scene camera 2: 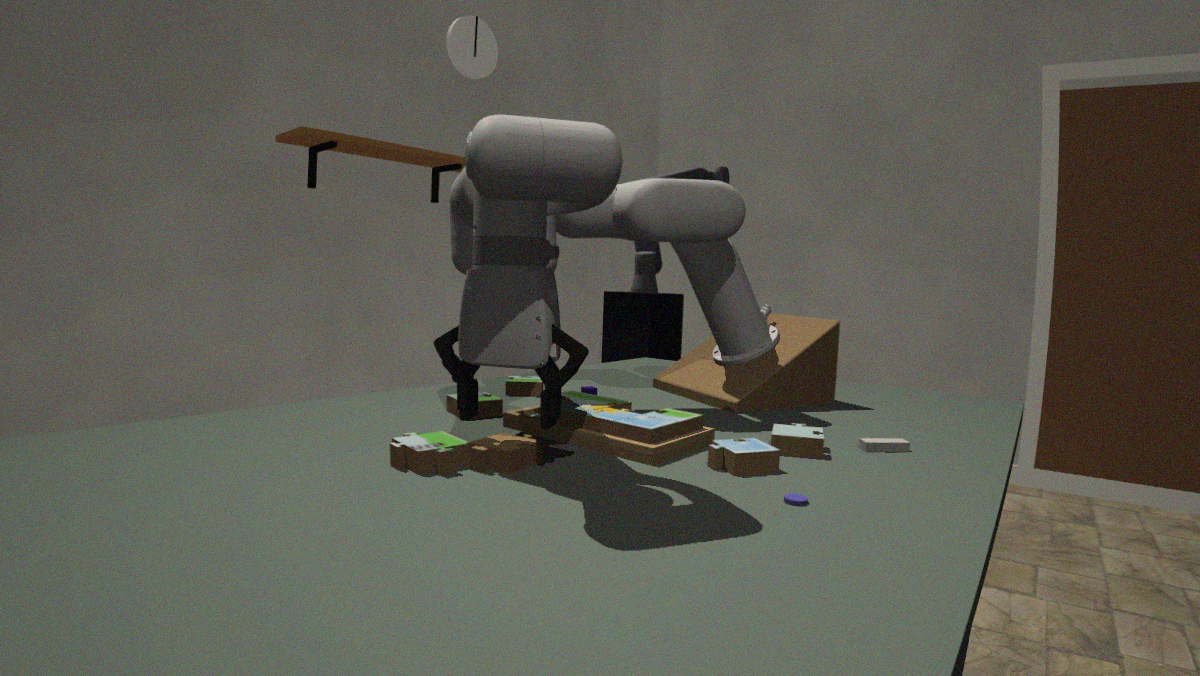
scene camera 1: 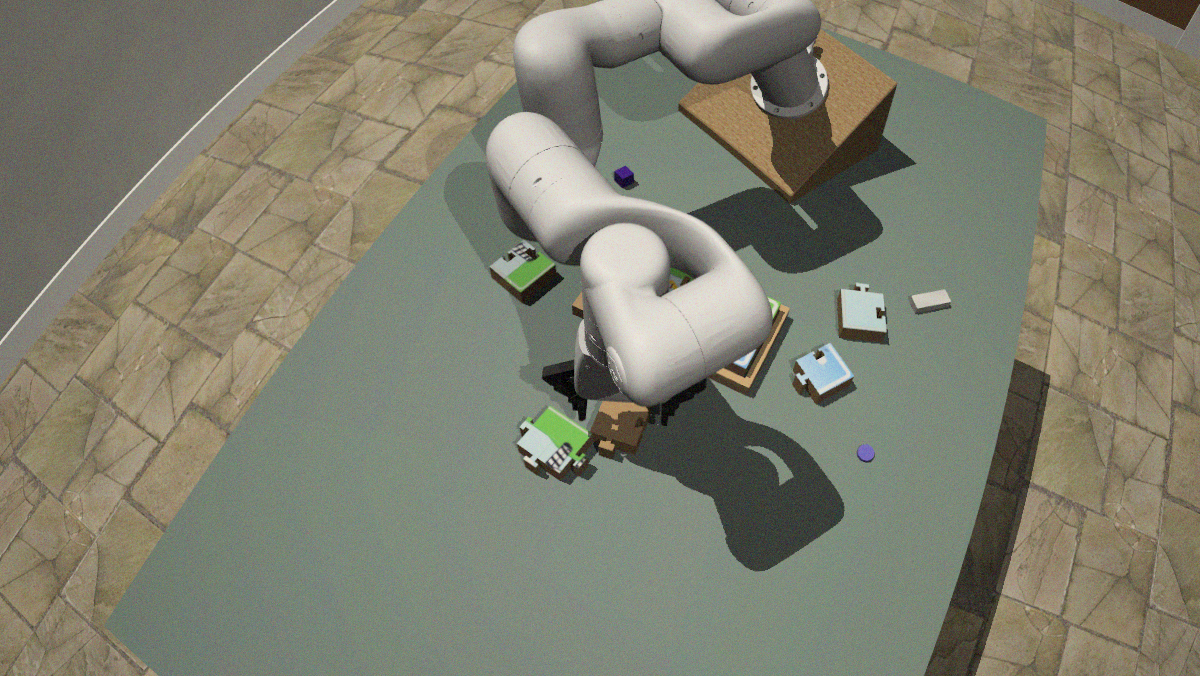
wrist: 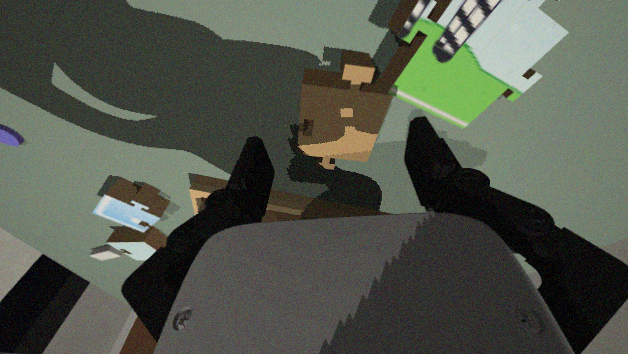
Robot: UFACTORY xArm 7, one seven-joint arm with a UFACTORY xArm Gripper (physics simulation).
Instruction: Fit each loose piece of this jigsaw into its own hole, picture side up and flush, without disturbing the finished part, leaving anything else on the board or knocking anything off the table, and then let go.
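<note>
My gripper (scene camera 1: 623,417) (scene camera 2: 508,419) (wrist: 334,147) is open and empty, pointing down a little above a plain brown piece (scene camera 1: 617,426) (scene camera 2: 508,453) (wrist: 325,100), which lies with its bare wood side up. A green and pale piece with a checkered strip (scene camera 1: 554,424) (scene camera 2: 436,440) (wrist: 440,85) lies close beside it. A blue piece (scene camera 1: 831,369) (scene camera 2: 743,447) (wrist: 117,211) and a pale piece (scene camera 1: 860,309) (scene camera 2: 797,433) lie right of the framed board (scene camera 1: 775,334) (scene camera 2: 657,455). Another green and pale piece (scene camera 1: 535,274) (scene camera 2: 474,408) lies left of the board. The arm hides much of the board in scene camera 1.
A white block (scene camera 1: 930,300) (scene camera 2: 884,445), a purple disc (scene camera 1: 865,453) (scene camera 2: 796,499) (wrist: 9,135) and a dark blue cube (scene camera 1: 623,175) (scene camera 2: 589,390) lie on the table. A further green-topped piece (scene camera 2: 524,384) lies at the back. The arm stands on a wooden wedge (scene camera 1: 713,109) (scene camera 2: 810,352).
</note>
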